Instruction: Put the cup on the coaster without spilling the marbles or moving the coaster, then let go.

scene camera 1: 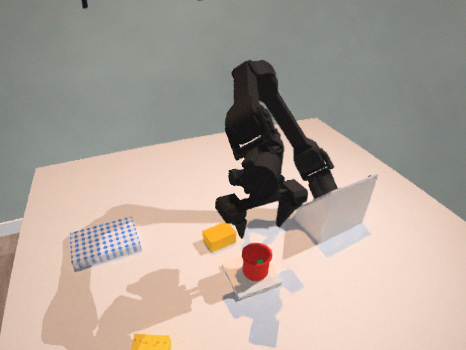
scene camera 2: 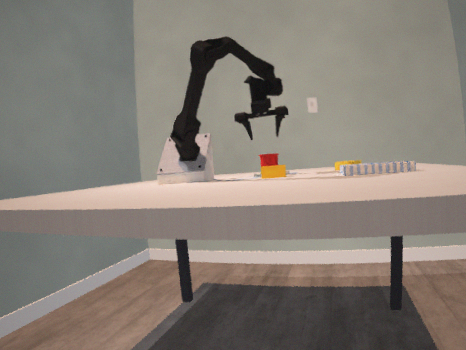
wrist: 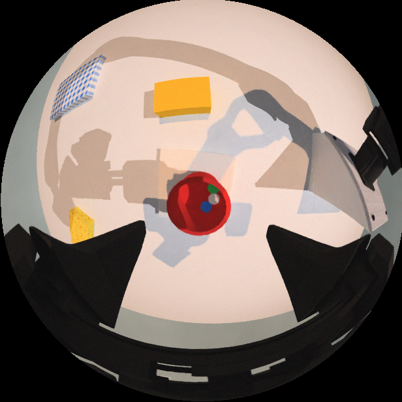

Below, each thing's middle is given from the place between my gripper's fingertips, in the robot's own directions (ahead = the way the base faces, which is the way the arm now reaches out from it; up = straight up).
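The red cup (scene camera 1: 251, 253) is 9 cm below my hand, 1 cm ahead of it and 1 cm to the left of it. I find the beige square coaster (scene camera 1: 243, 287) 13 cm below my hand, 2 cm ahead of it and 1 cm to the left of it. The yellow block (wrist: 180, 96) is 12 cm below my hand, with 4 cm ahead and 13 cm to the right, whereas the blue-and-white checked block (scene camera 1: 93, 245) is 12 cm below my hand, 34 cm ahead of it and 23 cm to the right of it. Going by their middles, of the things named here the blue-and-white checked block is the farthest from my hand.
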